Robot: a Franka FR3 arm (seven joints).
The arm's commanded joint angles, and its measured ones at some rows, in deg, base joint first. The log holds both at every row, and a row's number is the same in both.
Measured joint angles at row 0:
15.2 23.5 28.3 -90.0 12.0 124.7 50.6
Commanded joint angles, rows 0 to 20:
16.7 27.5 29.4 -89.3 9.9 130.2 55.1
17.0 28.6 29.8 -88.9 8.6 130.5 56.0
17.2 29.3 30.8 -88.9 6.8 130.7 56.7
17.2 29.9 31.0 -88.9 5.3 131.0 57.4
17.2 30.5 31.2 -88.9 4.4 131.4 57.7
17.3 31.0 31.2 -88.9 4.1 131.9 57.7
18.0 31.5 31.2 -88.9 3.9 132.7 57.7
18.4 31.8 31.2 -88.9 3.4 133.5 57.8
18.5 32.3 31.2 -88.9 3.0 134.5 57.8
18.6 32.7 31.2 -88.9 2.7 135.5 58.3
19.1 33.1 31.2 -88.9 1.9 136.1 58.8
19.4 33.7 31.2 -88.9 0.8 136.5 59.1
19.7 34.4 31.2 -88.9 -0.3 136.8 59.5
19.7 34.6 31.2 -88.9 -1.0 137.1 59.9
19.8 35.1 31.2 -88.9 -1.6 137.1 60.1
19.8 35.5 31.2 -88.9 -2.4 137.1 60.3
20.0 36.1 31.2 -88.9 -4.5 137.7 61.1
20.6 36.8 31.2 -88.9 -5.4 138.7 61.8
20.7 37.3 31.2 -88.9 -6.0 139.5 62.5
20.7 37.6 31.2 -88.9 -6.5 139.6 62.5
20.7 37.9 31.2 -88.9 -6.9 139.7 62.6
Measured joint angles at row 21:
20.4 36.0 30.7 -89.9 -4.1 137.8 60.3
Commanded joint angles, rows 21 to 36:
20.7 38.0 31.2 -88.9 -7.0 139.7 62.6
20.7 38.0 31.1 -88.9 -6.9 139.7 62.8
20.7 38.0 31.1 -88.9 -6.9 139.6 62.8
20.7 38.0 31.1 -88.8 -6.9 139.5 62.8
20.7 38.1 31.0 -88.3 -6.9 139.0 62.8
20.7 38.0 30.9 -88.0 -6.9 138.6 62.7
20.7 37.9 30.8 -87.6 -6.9 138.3 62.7
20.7 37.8 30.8 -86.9 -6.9 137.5 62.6
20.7 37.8 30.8 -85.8 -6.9 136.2 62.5
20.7 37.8 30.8 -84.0 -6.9 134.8 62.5
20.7 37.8 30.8 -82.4 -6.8 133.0 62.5
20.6 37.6 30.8 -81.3 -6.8 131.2 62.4
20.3 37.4 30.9 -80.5 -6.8 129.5 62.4
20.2 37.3 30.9 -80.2 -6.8 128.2 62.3
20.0 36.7 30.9 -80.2 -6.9 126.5 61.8
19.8 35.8 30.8 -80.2 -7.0 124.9 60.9
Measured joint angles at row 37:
20.6 36.7 30.4 -81.4 -5.2 129.4 61.0
